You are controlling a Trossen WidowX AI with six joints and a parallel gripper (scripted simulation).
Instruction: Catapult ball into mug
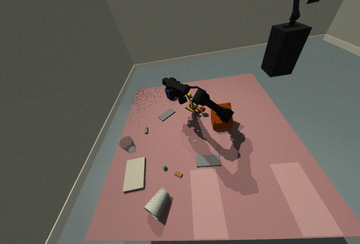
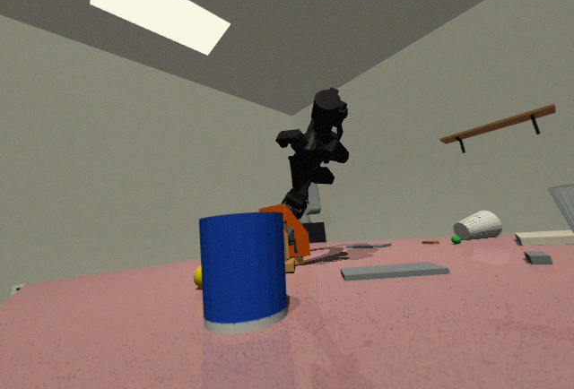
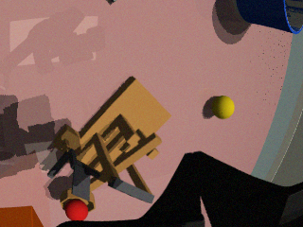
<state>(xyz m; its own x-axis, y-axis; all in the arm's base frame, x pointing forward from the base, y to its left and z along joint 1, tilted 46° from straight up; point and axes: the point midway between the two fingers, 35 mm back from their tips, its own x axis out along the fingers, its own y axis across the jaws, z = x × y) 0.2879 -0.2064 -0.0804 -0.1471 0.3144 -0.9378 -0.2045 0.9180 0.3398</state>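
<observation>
My gripper tip is 150 mm past the red ball, 70 mm to the right of it and 110 mm above it. Round my gripper tip: yellow ball 60 mm behind, 180 mm to the right, 150 mm below; then blue mug 130 mm ahead, 230 mm to the right, 140 mm below; then wooden catapult 100 mm behind, 40 mm to the left, 120 mm below.
</observation>
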